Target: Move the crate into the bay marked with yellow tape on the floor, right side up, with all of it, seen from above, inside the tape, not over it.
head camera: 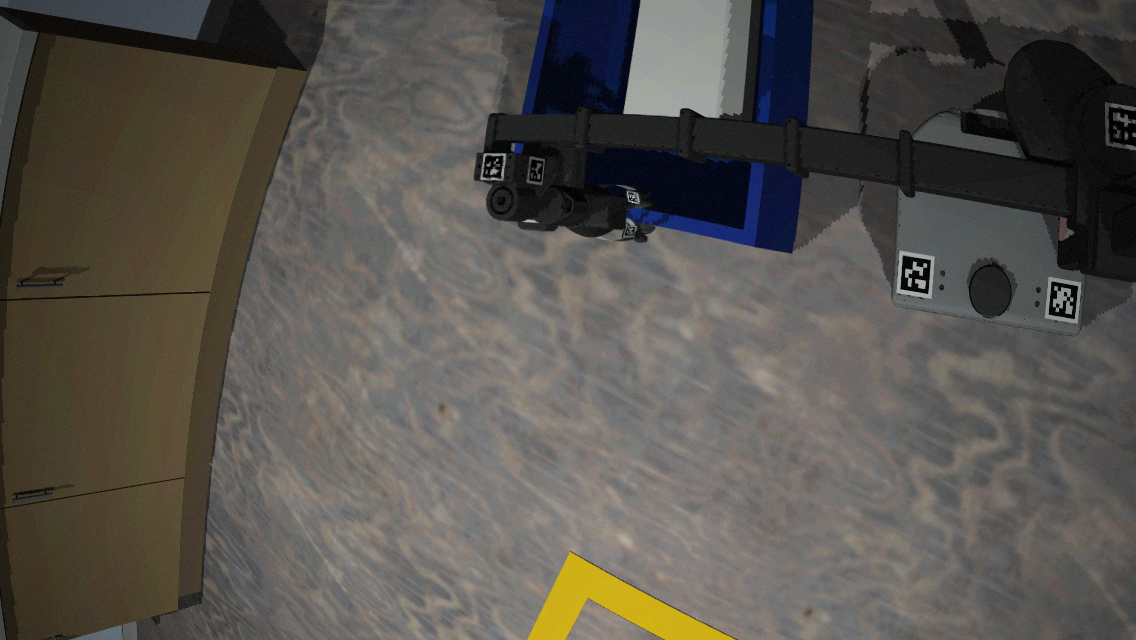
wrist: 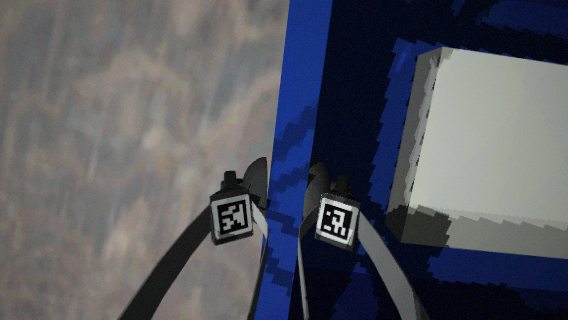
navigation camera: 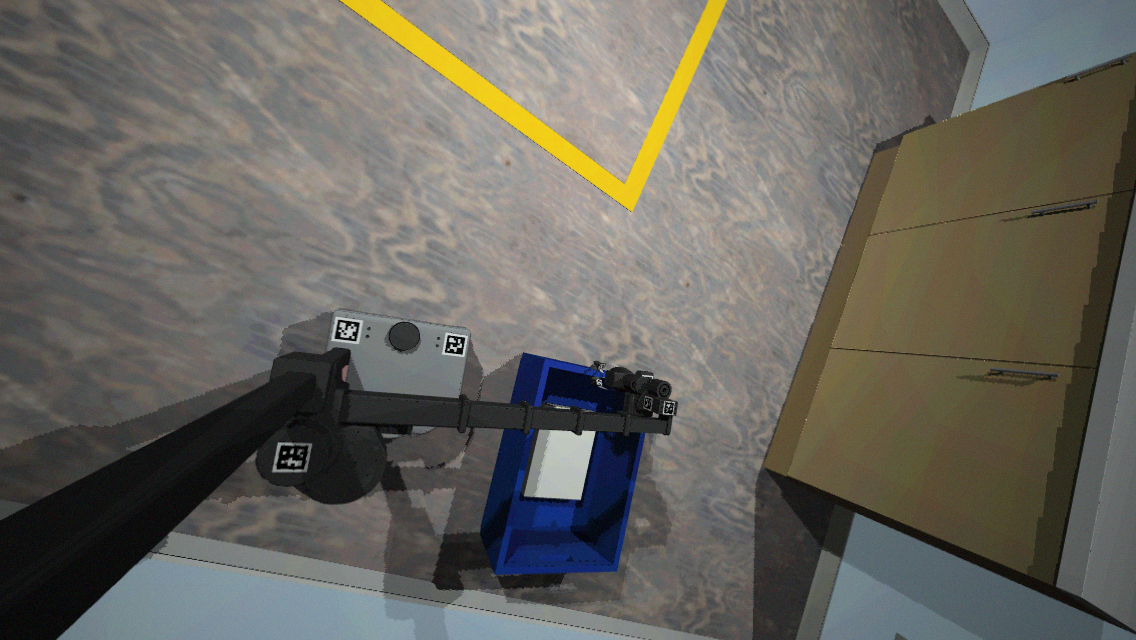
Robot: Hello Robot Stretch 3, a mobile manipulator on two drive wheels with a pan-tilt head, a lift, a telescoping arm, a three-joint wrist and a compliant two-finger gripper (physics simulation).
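Pixels of known places: gripper, between the fingertips: [head camera: 647, 215] [wrist: 287, 179] [navigation camera: 592, 372]; robot's base, origin of its link: [head camera: 988, 288] [navigation camera: 403, 334].
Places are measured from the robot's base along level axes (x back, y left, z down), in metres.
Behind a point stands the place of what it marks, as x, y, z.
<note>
The blue crate [head camera: 783, 159] [navigation camera: 494, 508] @[0.482, -0.338, -0.094] [wrist: 303, 60] @[0.033, -0.626, -0.220] stands upright on the floor with a white block [head camera: 675, 63] @[0.301, -0.575, -0.071] [navigation camera: 564, 470] @[0.375, -0.566, -0.071] [wrist: 500, 140] @[0.254, -0.578, -0.071] inside. My gripper [head camera: 645, 217] @[0.028, -0.557, -0.182] [navigation camera: 597, 375] @[0.028, -0.557, -0.182] [wrist: 287, 179] @[0.028, -0.557, -0.182] is shut on the rim of the crate's short end wall, the end facing the tape. In the wrist view one finger is outside the wall and one inside. My arm crosses above the crate and hides part of it. The yellow tape [head camera: 635, 605] @[-0.668, -0.568, -0.001] [navigation camera: 508, 106] @[-0.794, -0.192, -0.001] marks a bay apart from the crate; a corner and parts of two sides show.
My base [head camera: 946, 230] @[0.071, -0.083, -0.160] [navigation camera: 413, 369] @[0.080, -0.036, -0.160] stands beside the crate's long side. A wooden cabinet [head camera: 119, 381] @[-0.440, -1.828, -0.440] [navigation camera: 953, 294] @[-0.451, -1.832, -0.520] with handles stands on the crate's other side. In the navigation camera view, a pale blue wall [navigation camera: 278, 612] @[0.649, 0.155, -0.195] runs behind the crate's far end.
</note>
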